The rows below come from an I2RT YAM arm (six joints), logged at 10 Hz.
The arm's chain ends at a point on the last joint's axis. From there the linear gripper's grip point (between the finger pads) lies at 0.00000 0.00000 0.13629 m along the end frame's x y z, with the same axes.
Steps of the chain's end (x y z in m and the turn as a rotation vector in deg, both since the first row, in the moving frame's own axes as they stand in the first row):
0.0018 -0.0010 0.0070 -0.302 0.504 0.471
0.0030 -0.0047 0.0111 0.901 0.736 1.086
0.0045 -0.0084 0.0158 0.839 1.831 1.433
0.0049 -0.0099 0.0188 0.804 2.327 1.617
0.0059 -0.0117 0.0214 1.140 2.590 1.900
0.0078 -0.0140 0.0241 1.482 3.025 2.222
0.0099 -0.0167 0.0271 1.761 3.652 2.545
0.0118 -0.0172 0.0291 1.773 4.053 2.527
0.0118 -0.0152 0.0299 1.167 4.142 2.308
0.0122 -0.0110 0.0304 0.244 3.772 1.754
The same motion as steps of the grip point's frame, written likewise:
0.0030 -0.0003 0.0070 -0.302 0.504 0.471
0.0048 -0.0068 0.0111 0.901 0.736 1.086
0.0089 -0.0103 0.0157 0.839 1.831 1.433
0.0105 -0.0117 0.0187 0.804 2.327 1.617
0.0121 -0.0143 0.0212 1.140 2.590 1.900
0.0151 -0.0174 0.0239 1.482 3.025 2.222
0.0187 -0.0207 0.0268 1.761 3.652 2.545
0.0215 -0.0212 0.0287 1.773 4.053 2.527
0.0217 -0.0178 0.0295 1.167 4.142 2.308
0.0212 -0.0114 0.0301 0.244 3.772 1.754

